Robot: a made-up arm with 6 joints.
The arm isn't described. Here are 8 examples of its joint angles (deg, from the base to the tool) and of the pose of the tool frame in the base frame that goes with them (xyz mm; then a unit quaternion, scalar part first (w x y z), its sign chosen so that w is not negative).
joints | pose
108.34 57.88 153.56 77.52 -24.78 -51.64 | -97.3 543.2 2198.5 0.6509 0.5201 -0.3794 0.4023
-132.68 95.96 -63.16 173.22 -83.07 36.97 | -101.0 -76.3 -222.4 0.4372 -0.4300 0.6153 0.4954
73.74 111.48 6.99 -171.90 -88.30 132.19 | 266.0 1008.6 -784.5 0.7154 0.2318 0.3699 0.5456
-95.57 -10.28 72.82 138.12 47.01 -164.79 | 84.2 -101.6 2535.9 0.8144 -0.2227 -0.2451 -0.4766
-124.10 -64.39 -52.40 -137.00 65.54 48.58 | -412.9 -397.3 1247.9 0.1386 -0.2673 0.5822 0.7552
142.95 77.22 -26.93 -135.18 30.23 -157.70 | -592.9 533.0 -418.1 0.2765 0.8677 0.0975 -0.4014
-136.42 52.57 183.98 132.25 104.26 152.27 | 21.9 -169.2 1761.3 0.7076 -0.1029 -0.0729 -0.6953
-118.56 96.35 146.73 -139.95 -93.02 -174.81 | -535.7 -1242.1 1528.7 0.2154 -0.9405 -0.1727 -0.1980
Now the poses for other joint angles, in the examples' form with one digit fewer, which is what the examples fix.
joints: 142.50 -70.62 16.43 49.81 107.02 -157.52
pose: 562 -608 1852 0.726 -0.037 0.213 -0.653
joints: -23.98 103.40 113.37 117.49 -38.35 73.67
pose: 1848 -938 885 0.106 0.841 -0.497 0.186
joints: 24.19 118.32 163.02 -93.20 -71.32 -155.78
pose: 1297 782 1156 0.226 -0.585 -0.775 0.074
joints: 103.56 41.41 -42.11 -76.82 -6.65 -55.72
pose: -266 1012 -3 0.634 0.183 0.733 -0.166
